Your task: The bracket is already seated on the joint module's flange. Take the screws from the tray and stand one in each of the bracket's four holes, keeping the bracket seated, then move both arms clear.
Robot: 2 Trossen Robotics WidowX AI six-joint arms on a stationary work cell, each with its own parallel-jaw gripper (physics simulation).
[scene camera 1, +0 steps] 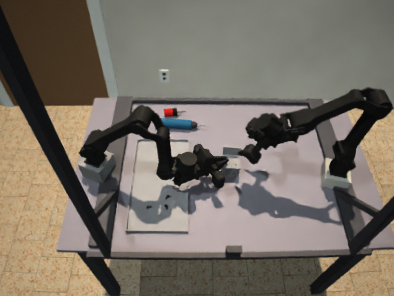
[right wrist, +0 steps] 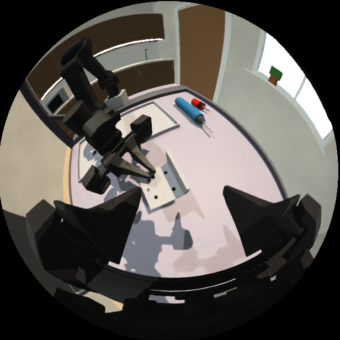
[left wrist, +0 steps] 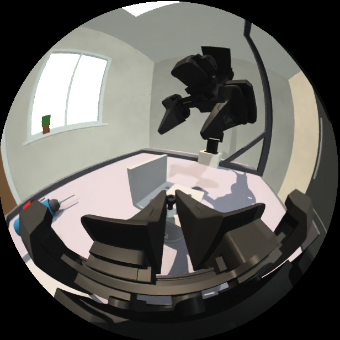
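Seen in the pictures: left gripper, fingertip midpoint: (scene camera 1: 227, 158); right gripper, fingertip midpoint: (scene camera 1: 243, 145); left arm's base at its link origin: (scene camera 1: 95, 159); right arm's base at its link origin: (scene camera 1: 338, 170).
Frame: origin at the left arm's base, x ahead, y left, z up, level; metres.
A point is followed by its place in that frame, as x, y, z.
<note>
The light grey L-shaped bracket (scene camera 1: 233, 164) {0.489, 0.198, -0.018} (left wrist: 148, 182) (right wrist: 159, 194) sits on the joint module, with its upright wall toward the back. Dark holes show in its flat plate in the right wrist view. My left gripper (scene camera 1: 226, 161) {0.462, 0.202, 0.001} (left wrist: 170, 193) (right wrist: 152, 174) is shut on a black screw (left wrist: 171, 201), at the bracket's near left edge. Whether the screw's tip is in a hole is hidden. My right gripper (scene camera 1: 241, 153) (right wrist: 183, 190) is open and empty, above and to the right of the bracket. Several black screws (scene camera 1: 167, 205) {0.315, -0.038, -0.070} lie in the white tray (scene camera 1: 140, 225) {0.262, -0.143, -0.080} (right wrist: 169, 131).
A blue screwdriver-like tool (scene camera 1: 177, 123) {0.192, 0.330, -0.047} (left wrist: 50, 205) (right wrist: 188, 110) and a smaller red one (scene camera 1: 170, 112) {0.132, 0.385, -0.055} (right wrist: 198, 103) lie at the back left of the table. Dark frame posts (scene camera 1: 52, 135) {0.212, -0.267, 0.524} stand around the table. The right arm reaches in above the table's right half.
</note>
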